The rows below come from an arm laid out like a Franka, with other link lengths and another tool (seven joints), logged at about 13 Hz.
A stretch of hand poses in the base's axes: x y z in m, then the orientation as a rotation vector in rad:
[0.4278, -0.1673, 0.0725, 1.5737, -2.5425, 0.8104]
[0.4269, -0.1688, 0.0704, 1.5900, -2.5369, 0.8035]
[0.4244, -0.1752, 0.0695, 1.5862, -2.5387, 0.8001]
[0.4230, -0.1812, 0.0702, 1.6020, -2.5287, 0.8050]
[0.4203, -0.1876, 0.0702, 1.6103, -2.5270, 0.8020]
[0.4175, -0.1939, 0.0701, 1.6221, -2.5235, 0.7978]
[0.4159, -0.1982, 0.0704, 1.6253, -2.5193, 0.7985]
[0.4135, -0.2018, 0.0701, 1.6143, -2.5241, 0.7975]
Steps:
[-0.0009, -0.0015, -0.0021, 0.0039, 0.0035, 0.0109]
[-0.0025, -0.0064, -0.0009, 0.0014, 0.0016, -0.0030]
[-0.0014, -0.0060, 0.0007, -0.0034, 0.0002, 0.0120]
[-0.0027, -0.0064, 0.0000, 0.0025, 0.0007, 0.0054]
[-0.0028, -0.0063, -0.0001, 0.0029, 0.0016, 0.0079]
[-0.0016, -0.0043, 0.0003, -0.0018, 0.0016, 0.0027]
[-0.0024, -0.0036, -0.0003, 0.0001, 0.0001, -0.0079]

